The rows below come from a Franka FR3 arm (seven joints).
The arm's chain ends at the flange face. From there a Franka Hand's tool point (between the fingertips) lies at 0.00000 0.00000 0.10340 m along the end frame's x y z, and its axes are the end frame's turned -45 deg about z.
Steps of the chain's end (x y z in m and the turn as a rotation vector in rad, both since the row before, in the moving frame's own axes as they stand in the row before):
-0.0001 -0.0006 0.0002 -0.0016 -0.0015 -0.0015
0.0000 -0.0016 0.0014 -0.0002 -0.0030 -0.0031
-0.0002 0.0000 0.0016 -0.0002 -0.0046 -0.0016
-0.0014 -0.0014 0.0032 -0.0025 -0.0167 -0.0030
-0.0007 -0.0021 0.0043 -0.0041 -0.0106 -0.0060
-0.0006 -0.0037 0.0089 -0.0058 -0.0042 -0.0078
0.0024 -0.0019 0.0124 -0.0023 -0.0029 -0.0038
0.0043 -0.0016 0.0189 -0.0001 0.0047 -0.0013
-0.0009 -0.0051 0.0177 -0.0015 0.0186 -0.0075
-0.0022 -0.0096 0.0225 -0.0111 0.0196 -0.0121
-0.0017 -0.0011 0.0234 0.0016 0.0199 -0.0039
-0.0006 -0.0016 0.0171 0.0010 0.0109 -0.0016
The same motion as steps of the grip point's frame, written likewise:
0.0001 -0.0005 0.0002 -0.0001 -0.0022 -0.0015
0.0009 -0.0013 0.0014 0.0020 -0.0023 -0.0031
-0.0005 -0.0005 0.0016 0.0031 -0.0034 -0.0016
-0.0014 -0.0030 0.0032 0.0100 -0.0136 -0.0030
-0.0001 -0.0025 0.0043 0.0046 -0.0104 -0.0060
0.0015 -0.0029 0.0089 -0.0011 -0.0071 -0.0078
0.0027 0.0003 0.0124 0.0004 -0.0037 -0.0038
0.0045 0.0023 0.0189 -0.0034 0.0033 -0.0013
0.0042 -0.0028 0.0177 -0.0142 0.0121 -0.0075
0.0059 -0.0061 0.0225 -0.0217 0.0060 -0.0121
0.0012 -0.0006 0.0234 -0.0129 0.0152 -0.0039
0.0016 -0.0008 0.0171 -0.0070 0.0084 -0.0016

